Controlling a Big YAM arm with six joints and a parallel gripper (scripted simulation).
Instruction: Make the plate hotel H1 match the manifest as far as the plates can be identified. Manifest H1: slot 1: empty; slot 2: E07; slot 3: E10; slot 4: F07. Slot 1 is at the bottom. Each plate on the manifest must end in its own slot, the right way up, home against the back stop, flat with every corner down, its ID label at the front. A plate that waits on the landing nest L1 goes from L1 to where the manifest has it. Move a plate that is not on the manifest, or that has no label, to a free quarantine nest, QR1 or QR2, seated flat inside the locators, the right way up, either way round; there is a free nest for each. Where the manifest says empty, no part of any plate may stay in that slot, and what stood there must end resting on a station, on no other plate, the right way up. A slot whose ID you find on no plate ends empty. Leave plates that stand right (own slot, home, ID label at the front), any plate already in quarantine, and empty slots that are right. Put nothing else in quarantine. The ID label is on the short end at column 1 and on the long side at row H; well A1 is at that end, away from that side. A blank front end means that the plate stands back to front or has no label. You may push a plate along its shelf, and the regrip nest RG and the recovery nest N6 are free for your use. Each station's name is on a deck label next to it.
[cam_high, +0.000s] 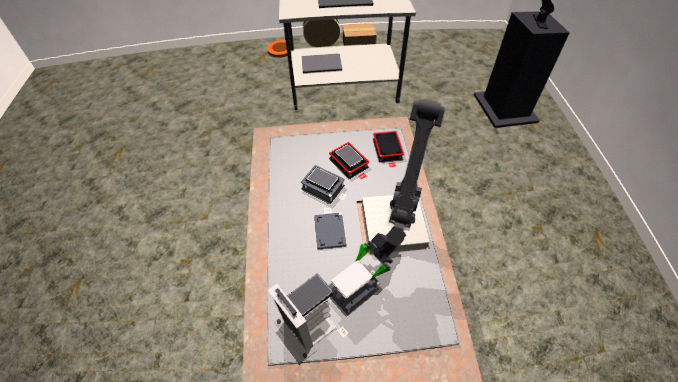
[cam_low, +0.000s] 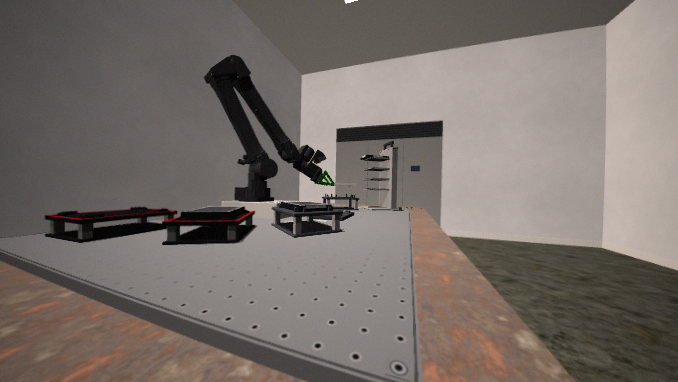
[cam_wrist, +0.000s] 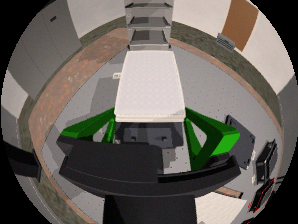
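The white plate is 5 cm ahead of my hand and 3 cm to the left of it. Round my hand: plate hotel H1: 28 cm ahead, 16 cm to the left, 3 cm above; then N6 deck label: 36 cm to the right, 13 cm below, 8 cm ahead; then H1 deck label: 18 cm to the left, 13 cm below, 11 cm ahead.
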